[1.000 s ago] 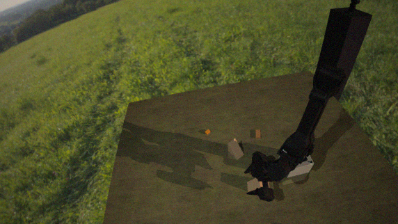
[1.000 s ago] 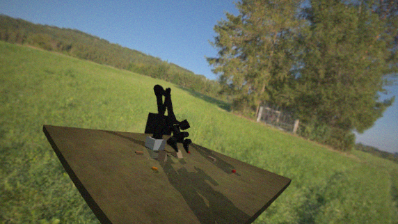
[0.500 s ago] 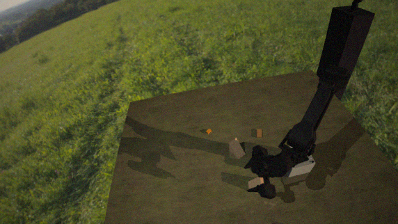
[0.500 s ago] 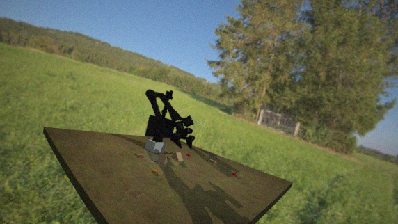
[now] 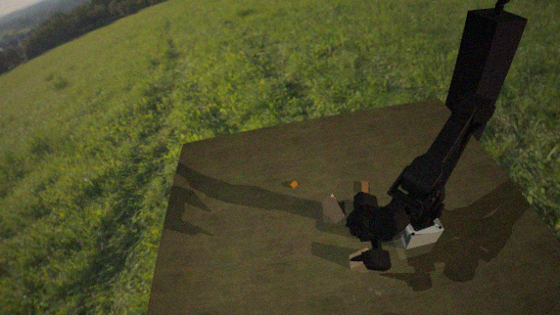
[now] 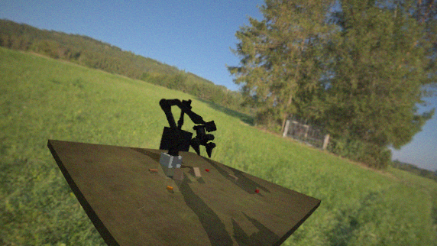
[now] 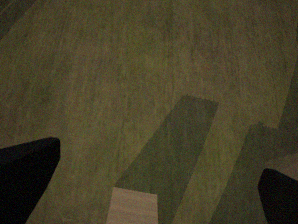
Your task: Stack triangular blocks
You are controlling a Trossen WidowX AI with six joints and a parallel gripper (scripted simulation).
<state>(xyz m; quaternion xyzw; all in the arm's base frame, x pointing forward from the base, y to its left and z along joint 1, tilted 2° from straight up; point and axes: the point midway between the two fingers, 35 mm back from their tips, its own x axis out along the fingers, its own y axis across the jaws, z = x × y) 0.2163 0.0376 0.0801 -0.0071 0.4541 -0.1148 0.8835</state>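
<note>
Now: gripper tip 110 mm above the triangular block, 50 mm past it and 10 mm to the right of it. From my gripper tip the other things lie so: orange piece: 340 mm to the right, 130 mm below, 80 mm ahead.
</note>
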